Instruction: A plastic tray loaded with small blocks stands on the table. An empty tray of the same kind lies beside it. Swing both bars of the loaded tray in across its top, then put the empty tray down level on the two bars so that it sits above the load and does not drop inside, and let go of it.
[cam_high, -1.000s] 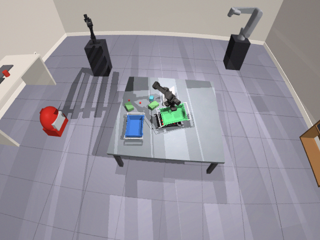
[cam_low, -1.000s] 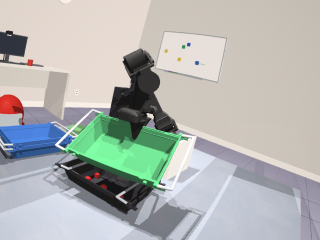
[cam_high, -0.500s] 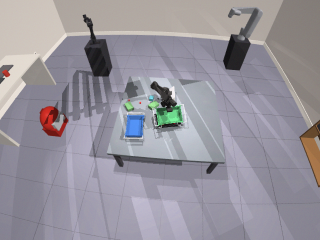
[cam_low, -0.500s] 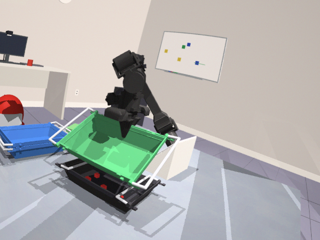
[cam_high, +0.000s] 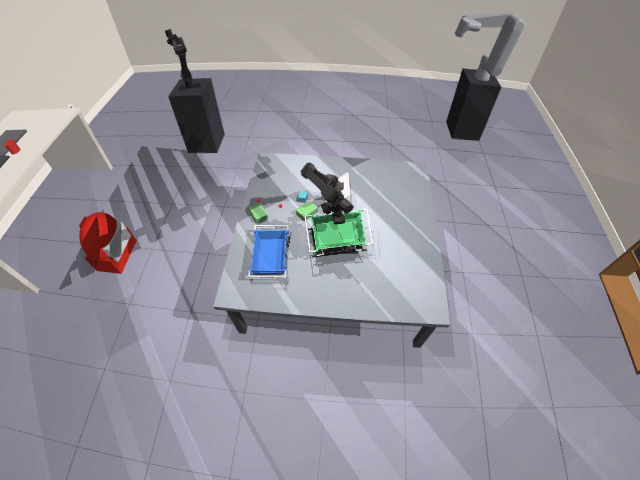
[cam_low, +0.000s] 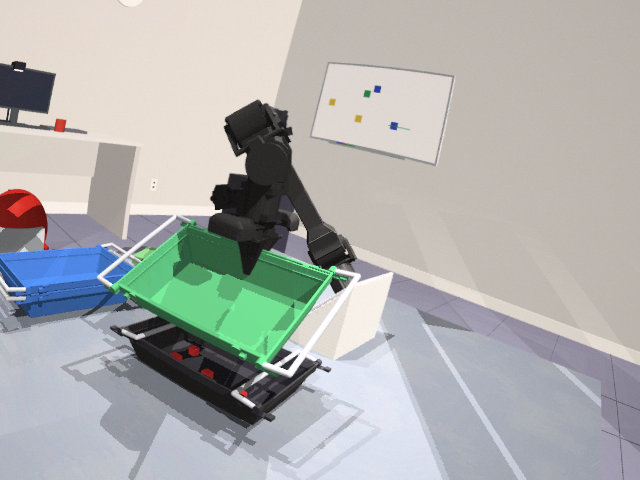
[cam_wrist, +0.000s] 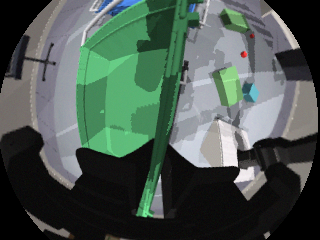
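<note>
Right now my gripper tip is 80 mm short of the green tray, 20 mm to the right of it and 10 mm above it. The rest, counted from my gripper tip: cyan block (310 mm behind, 220 mm to the right, 160 mm below).
</note>
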